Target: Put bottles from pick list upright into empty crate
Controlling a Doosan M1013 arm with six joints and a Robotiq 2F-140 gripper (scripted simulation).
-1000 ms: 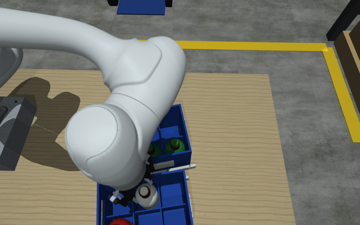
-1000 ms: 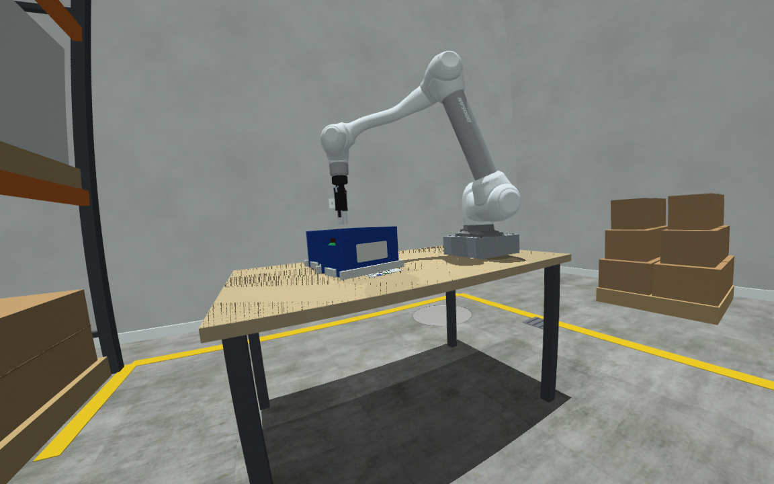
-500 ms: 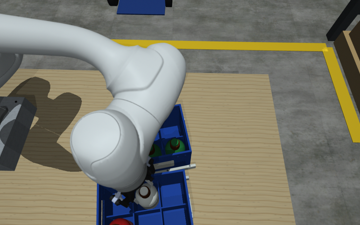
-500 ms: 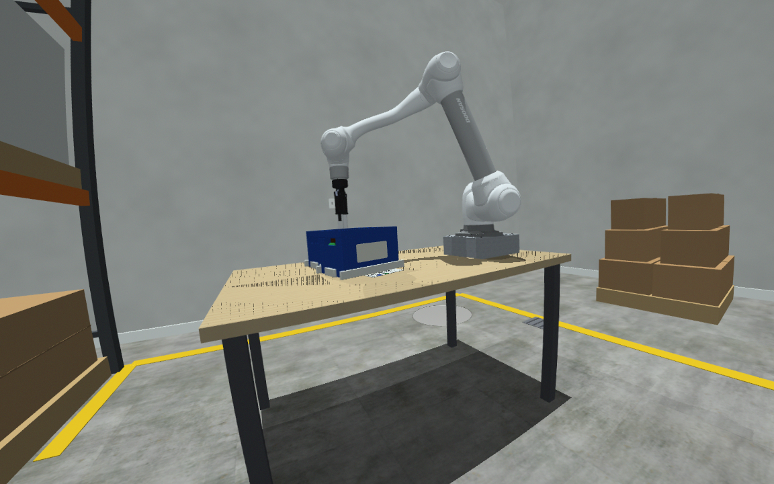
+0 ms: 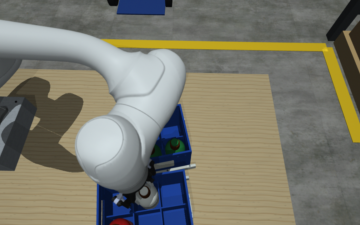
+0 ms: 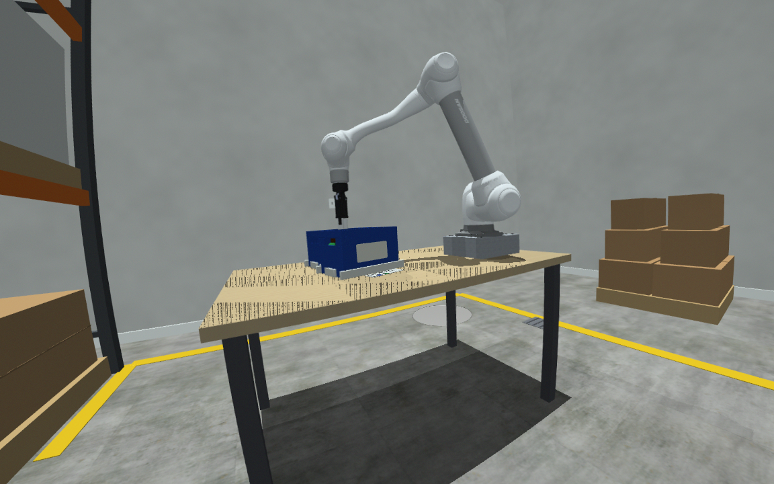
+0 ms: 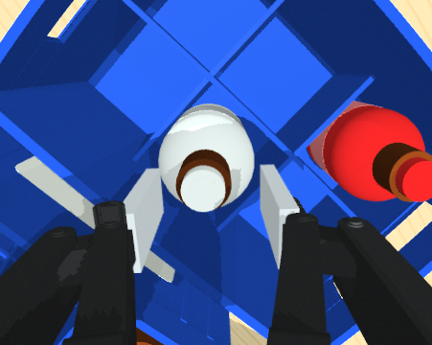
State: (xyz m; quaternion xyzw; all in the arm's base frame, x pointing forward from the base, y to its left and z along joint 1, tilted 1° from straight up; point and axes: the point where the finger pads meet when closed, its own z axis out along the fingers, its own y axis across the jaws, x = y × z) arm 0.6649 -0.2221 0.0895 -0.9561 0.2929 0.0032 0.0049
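Right now the white bottle is 110 mm below my hand. The rest, counted from my hand: pick list 60 mm behind, 320 mm to the left, 190 mm below; then blue bottle 80 mm behind, 130 mm to the left, 110 mm below; then red bottle 70 mm behind, 110 mm to the right, 110 mm below.
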